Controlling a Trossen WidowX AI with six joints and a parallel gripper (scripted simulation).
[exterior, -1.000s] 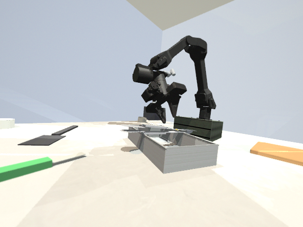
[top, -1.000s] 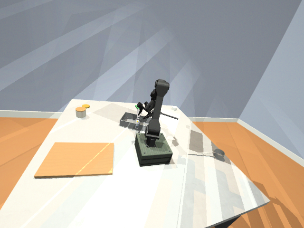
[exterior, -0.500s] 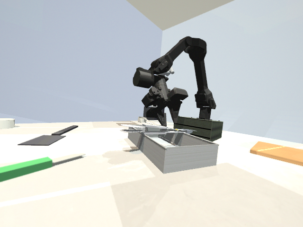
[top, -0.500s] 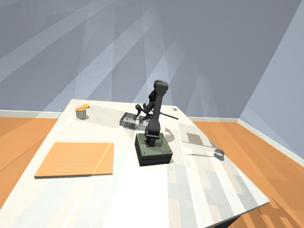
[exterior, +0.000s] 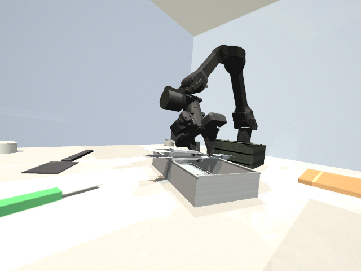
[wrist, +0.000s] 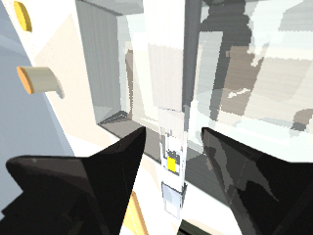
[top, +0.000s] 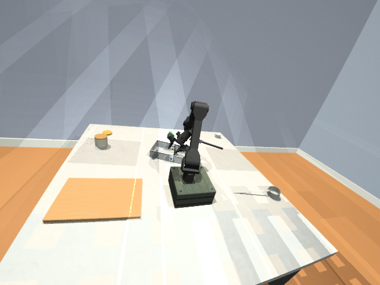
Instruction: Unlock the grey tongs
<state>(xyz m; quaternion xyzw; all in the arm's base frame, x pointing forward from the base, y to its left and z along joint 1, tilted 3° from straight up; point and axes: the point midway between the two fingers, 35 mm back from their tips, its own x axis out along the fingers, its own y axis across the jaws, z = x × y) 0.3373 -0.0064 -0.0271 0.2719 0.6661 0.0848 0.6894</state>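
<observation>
Now: gripper tip 30 mm past the yellow lock piece and 10 mm below it. Round my gripper tip: grey roasting tin: 30 mm below, 20 mm to the right, 20 mm ahead; black spatula: 360 mm to the right, 240 mm ahead, 50 mm below; green-handled tool: 320 mm ahead, 90 mm to the right, 50 mm below.
</observation>
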